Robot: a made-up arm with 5 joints.
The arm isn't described. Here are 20 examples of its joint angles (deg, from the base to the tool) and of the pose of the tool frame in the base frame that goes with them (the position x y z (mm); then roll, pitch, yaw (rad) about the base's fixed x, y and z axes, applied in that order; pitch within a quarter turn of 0, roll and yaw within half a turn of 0).
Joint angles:
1: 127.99 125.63 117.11 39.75 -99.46
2: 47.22 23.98 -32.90 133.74 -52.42
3: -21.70 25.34 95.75 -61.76 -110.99
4: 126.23 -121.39 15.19 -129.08 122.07
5: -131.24 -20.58 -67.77 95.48 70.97
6: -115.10 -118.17 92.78 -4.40 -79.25
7: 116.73 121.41 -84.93 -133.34 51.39
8: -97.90 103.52 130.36 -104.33 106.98
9: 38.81 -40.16 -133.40 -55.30 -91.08
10: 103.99 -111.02 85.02 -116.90 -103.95
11: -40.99 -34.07 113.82 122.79 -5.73
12: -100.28 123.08 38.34 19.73 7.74
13: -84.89 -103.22 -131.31 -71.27 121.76
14: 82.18 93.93 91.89 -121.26 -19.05
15: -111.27 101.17 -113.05 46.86 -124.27
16: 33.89 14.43 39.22 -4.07 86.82
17: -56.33 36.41 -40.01 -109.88 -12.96
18: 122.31 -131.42 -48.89 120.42 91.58
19: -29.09 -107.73 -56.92 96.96 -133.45
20: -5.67 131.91 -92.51 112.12 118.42
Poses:
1: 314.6 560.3 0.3 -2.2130 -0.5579 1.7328
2: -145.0 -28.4 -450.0 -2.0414 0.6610 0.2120
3: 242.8 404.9 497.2 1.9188 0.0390 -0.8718
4: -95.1 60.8 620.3 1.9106 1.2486 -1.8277
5: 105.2 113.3 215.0 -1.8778 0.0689 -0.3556
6: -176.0 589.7 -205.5 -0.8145 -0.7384 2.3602
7: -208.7 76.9 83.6 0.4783 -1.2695 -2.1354
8: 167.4 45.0 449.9 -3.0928 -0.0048 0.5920
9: -764.6 141.4 103.4 -2.8755 -0.5243 -1.2161
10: 351.0 308.9 407.4 -3.1002 -0.8738 1.7809
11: 142.3 81.4 163.9 1.4347 -0.3915 -2.8976
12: 494.7 -39.3 128.1 1.0356 0.4460 -2.1719
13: -79.5 2.1 -64.0 0.2410 0.5164 1.4641
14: 49.5 628.8 -134.9 0.4894 0.0208 -0.2617
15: 765.7 656.1 77.7 -0.0425 0.8616 -1.5819
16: -257.1 284.2 -493.8 -0.1106 0.0627 1.3127
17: 451.5 341.1 312.5 2.4271 -0.0099 -0.3060
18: -57.4 473.3 59.0 -0.9784 0.4140 -2.9595
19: 270.8 877.3 -336.3 -2.4841 -0.8831 2.8363
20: -253.7 177.4 -154.0 1.4408 -0.5665 1.2930
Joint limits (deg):
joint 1: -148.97..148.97
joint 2: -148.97..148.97
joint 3: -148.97..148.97
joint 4: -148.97..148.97
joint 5: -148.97..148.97
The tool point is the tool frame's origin. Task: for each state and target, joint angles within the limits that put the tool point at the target. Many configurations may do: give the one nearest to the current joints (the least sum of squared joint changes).
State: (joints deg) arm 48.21 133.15 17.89 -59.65 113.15
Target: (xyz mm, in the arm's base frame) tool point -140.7 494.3 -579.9
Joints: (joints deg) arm 32.52 116.29 -17.59 -51.32 107.04
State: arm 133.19 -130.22 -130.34 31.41 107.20
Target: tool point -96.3 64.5 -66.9
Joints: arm 118.01 -102.05 -114.68 -10.33 105.60
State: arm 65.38 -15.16 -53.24 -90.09 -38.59
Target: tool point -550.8 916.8 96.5
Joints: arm 94.15 -50.51 -24.06 -94.86 -80.87
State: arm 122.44 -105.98 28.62 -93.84 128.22
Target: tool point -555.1 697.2 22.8
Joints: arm 72.78 -78.40 62.22 -60.83 112.97
